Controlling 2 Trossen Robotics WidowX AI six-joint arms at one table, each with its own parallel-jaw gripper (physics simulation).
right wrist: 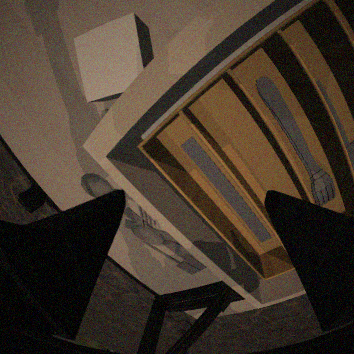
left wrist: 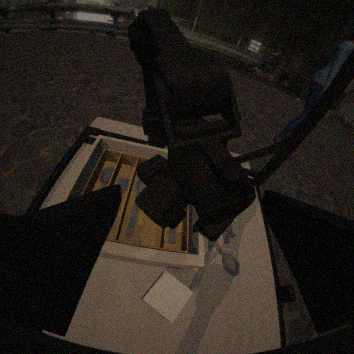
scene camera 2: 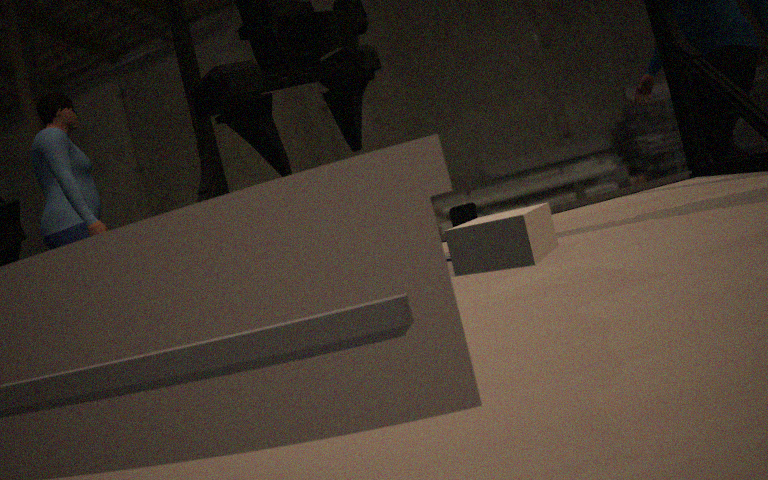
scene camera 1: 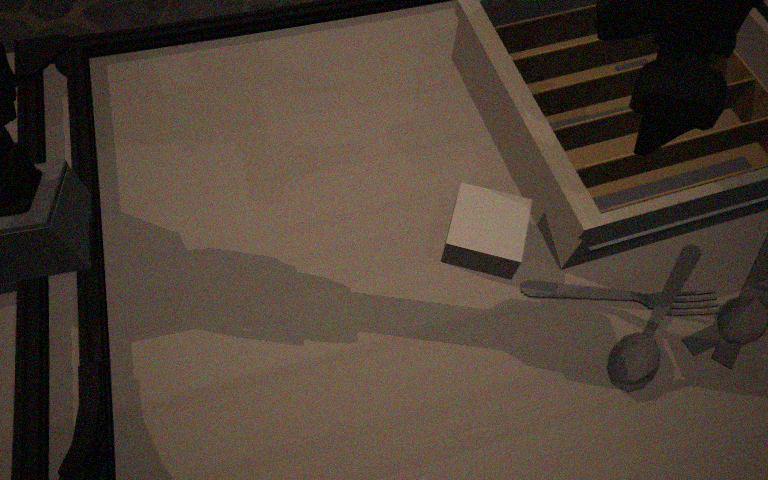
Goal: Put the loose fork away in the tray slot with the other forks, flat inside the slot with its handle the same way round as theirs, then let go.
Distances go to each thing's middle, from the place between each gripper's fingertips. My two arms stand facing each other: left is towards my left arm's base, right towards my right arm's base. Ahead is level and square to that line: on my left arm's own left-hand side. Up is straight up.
My left gripper is now 34 cm above the white box [scene camera 1: 487, 232], 6 cm past it and 4 cm to the right of it. The rest, counted from my left hand: cutlery tray [scene camera 1: 601, 150] 33 cm below, 19 cm to the right, 6 cm ahead.
My right hand is 10 cm short of the cutlery tray, 10 cm above it and 8 cm to the left of it. Also, from my right hand: white box (15 cm to the left, 12 cm below, 2 cm behind).
